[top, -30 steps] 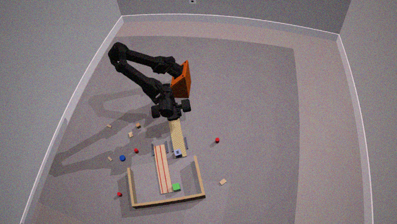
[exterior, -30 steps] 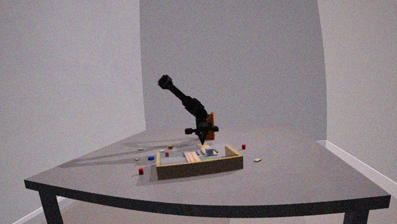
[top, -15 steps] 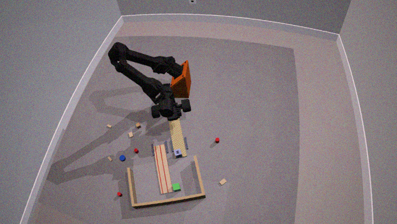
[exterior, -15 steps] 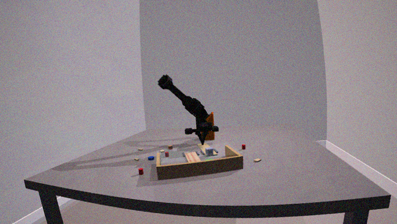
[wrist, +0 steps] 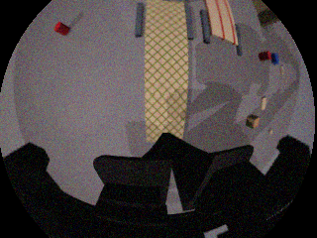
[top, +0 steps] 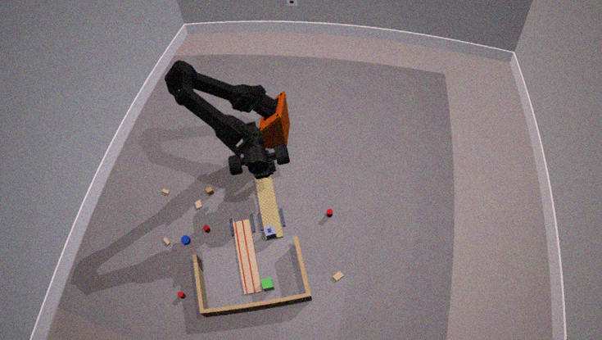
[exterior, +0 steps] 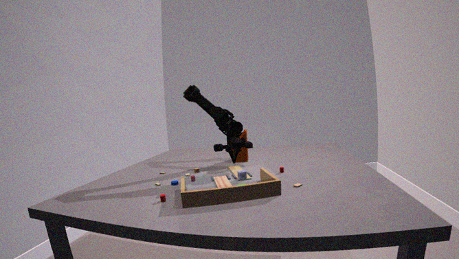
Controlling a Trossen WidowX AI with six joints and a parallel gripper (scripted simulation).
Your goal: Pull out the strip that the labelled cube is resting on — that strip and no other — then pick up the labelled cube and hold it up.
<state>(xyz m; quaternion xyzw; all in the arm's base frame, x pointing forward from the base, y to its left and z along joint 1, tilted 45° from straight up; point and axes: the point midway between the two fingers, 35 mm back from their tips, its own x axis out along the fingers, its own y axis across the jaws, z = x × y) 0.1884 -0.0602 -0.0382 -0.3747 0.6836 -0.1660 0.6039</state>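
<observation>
Now: the checked tan strip 100 mm ahead of my gripper tip, 30 mm to the left of it and 20 mm below it. Also, from my gripper tip: blue disc (260 mm ahead, 220 mm to the right, 20 mm below); labelled cube (200 mm ahead, 50 mm to the left).
</observation>
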